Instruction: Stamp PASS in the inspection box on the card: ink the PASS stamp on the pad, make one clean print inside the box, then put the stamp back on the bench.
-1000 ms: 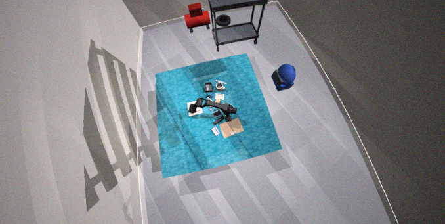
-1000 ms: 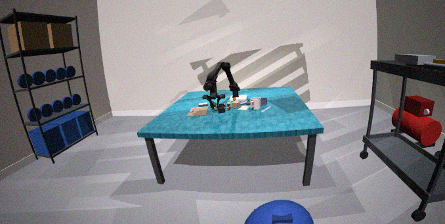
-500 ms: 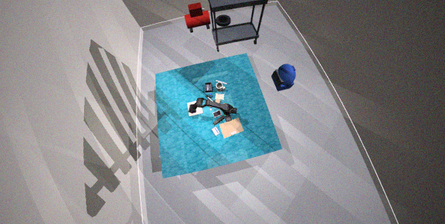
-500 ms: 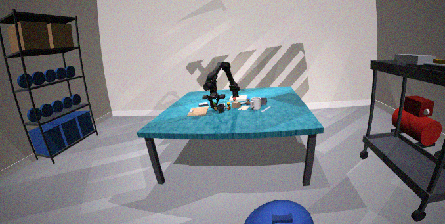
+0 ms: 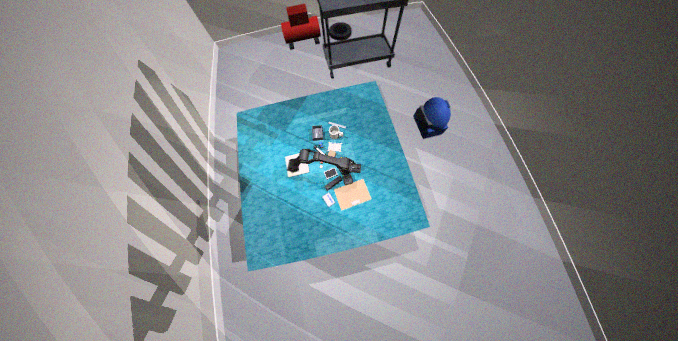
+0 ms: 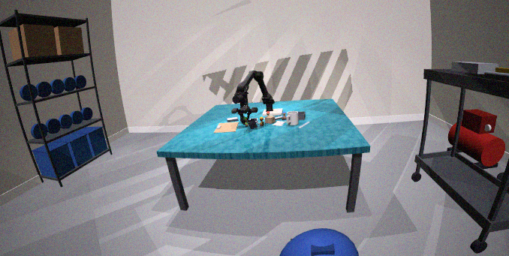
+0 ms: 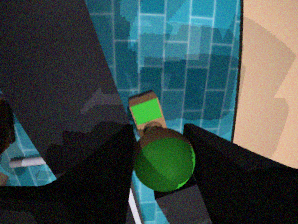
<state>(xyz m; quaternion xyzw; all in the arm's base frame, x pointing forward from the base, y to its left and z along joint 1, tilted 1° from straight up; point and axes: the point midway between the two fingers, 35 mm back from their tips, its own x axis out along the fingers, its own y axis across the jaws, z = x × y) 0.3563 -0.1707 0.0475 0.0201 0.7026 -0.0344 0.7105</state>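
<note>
My gripper tip is 10 cm past the ink pad, 5 cm to the right of it and 3 cm above it. Round my gripper tip: yellow-knobbed stamp 12 cm to the left, 1 cm below; white mug 3 cm ahead, 34 cm to the left; wooden block 6 cm behind, 18 cm to the left, 1 cm below.
</note>
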